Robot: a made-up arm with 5 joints. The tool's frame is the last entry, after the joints.
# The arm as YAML. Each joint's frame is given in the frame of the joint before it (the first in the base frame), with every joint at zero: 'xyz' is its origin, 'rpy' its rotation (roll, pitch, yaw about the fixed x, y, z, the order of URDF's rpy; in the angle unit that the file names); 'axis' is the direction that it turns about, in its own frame. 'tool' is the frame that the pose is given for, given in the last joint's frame.
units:
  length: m
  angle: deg
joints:
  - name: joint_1
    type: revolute
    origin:
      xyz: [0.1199, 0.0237, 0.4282]
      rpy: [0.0, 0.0, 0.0]
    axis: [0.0, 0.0, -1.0]
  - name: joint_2
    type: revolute
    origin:
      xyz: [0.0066, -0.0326, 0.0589]
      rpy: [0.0, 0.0, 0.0]
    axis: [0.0, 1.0, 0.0]
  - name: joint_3
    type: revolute
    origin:
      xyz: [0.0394, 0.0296, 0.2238]
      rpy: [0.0, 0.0, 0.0]
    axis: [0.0, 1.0, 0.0]
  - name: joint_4
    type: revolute
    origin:
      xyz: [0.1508, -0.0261, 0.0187]
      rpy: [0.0, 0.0, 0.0]
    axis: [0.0, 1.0, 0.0]
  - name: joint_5
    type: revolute
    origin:
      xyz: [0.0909, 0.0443, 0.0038]
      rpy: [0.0, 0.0, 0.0]
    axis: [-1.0, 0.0, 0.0]
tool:
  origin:
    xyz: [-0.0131, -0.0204, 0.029]
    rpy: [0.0, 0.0, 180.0]
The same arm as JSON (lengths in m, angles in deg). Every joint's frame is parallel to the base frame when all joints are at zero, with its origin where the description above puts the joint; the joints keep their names.
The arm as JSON. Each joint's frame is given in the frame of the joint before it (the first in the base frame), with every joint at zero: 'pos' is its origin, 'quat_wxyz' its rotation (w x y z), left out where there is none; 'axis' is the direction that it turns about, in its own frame. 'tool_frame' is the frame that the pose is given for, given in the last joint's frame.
{"length_unit": "m", "angle_unit": "deg", "joints": [
  {"joint": "joint_1", "pos": [0.1199, 0.0237, 0.4282], "axis": [0.0, 0.0, -1.0]},
  {"joint": "joint_2", "pos": [0.0066, -0.0326, 0.0589], "axis": [0.0, 1.0, 0.0]},
  {"joint": "joint_3", "pos": [0.0394, 0.0296, 0.2238], "axis": [0.0, 1.0, 0.0]},
  {"joint": "joint_4", "pos": [0.1508, -0.0261, 0.0187], "axis": [0.0, 1.0, 0.0]},
  {"joint": "joint_5", "pos": [0.0909, 0.0443, 0.0038], "axis": [-1.0, 0.0, 0.0]}
], "tool_frame": {"pos": [-0.0131, -0.0204, 0.029], "quat_wxyz": [0.0, 0.0, 0.0, 1.0]}}

